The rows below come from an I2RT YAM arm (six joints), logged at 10 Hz.
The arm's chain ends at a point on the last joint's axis. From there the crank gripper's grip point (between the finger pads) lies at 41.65 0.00 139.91 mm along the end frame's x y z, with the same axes.
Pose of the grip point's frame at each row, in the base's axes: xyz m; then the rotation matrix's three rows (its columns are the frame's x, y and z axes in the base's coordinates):
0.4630 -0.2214 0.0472; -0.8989 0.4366 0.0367; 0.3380 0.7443 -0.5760; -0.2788 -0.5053 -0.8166
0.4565 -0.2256 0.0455; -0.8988 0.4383 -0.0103; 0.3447 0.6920 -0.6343; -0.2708 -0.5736 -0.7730
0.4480 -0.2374 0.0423; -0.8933 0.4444 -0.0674; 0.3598 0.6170 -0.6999; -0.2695 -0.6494 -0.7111
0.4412 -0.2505 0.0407; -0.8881 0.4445 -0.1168; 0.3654 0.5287 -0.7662; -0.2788 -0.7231 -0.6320
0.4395 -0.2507 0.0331; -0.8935 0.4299 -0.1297; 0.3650 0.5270 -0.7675; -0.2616 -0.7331 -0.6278
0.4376 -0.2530 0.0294; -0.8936 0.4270 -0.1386; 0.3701 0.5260 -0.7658; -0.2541 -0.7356 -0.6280
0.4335 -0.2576 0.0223; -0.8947 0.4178 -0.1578; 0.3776 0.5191 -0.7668; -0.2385 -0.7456 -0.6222
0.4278 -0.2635 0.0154; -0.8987 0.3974 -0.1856; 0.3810 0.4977 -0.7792; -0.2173 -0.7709 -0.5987
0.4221 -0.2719 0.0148; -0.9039 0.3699 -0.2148; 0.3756 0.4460 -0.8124; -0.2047 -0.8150 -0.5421
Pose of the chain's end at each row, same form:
0.4953 -0.1549 0.1731; -0.8989 0.4366 0.0367; 0.3380 0.7443 -0.5760; -0.2788 -0.5053 -0.8166
0.4954 -0.1512 0.1649; -0.8988 0.4383 -0.0103; 0.3447 0.6920 -0.6343; -0.2708 -0.5736 -0.7730
0.4946 -0.1545 0.1530; -0.8933 0.4444 -0.0674; 0.3598 0.6170 -0.6999; -0.2695 -0.6494 -0.7111
0.4945 -0.1585 0.1407; -0.8881 0.4445 -0.1168; 0.3654 0.5287 -0.7662; -0.2788 -0.7231 -0.6320
0.4949 -0.1585 0.1318; -0.8935 0.4299 -0.1297; 0.3650 0.5270 -0.7675; -0.2616 -0.7331 -0.6278
0.4942 -0.1613 0.1278; -0.8936 0.4270 -0.1386; 0.3701 0.5260 -0.7658; -0.2541 -0.7356 -0.6280
0.4928 -0.1660 0.1193; -0.8947 0.4178 -0.1578; 0.3776 0.5191 -0.7668; -0.2385 -0.7456 -0.6222
0.4912 -0.1704 0.1082; -0.8987 0.3974 -0.1856; 0.3810 0.4977 -0.7792; -0.2173 -0.7709 -0.5987
0.4898 -0.1739 0.0992; -0.9039 0.3699 -0.2148; 0.3756 0.4460 -0.8124; -0.2047 -0.8150 -0.5421

